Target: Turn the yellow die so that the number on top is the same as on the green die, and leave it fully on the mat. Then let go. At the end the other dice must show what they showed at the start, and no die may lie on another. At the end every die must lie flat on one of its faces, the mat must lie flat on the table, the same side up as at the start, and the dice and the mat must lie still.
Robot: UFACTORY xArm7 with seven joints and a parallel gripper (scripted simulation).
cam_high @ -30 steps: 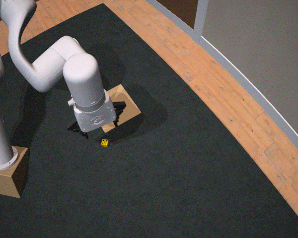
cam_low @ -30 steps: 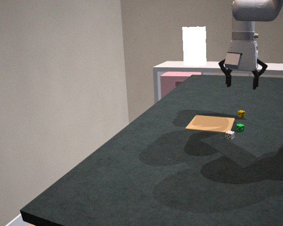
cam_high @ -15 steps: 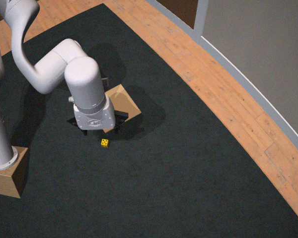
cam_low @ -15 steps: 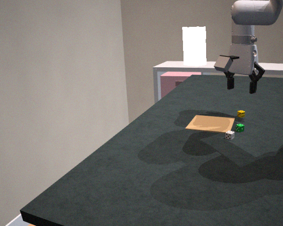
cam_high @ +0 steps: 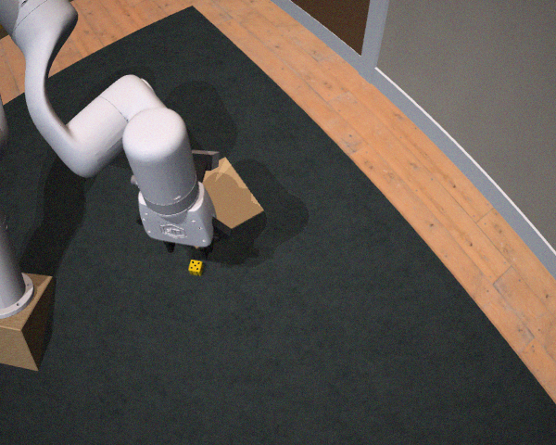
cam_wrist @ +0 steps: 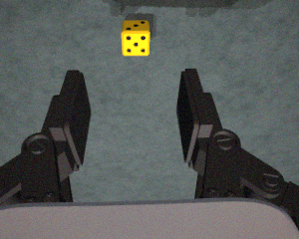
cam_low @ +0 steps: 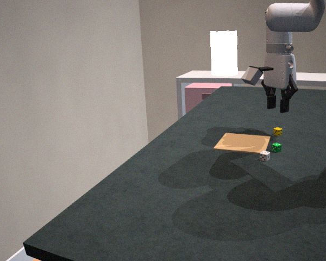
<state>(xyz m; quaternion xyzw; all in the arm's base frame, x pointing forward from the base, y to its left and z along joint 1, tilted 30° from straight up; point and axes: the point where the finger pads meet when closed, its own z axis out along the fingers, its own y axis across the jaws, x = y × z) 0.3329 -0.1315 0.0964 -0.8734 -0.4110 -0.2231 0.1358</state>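
Right now the yellow die is 10 mm to the right of my hand and 90 mm below it. Also, from my hand: white die: 10 mm behind, 210 mm to the left, 90 mm below; then green die: 30 mm behind, 140 mm to the left, 90 mm below; then tan mat: 70 mm ahead, 110 mm to the left, 100 mm below.
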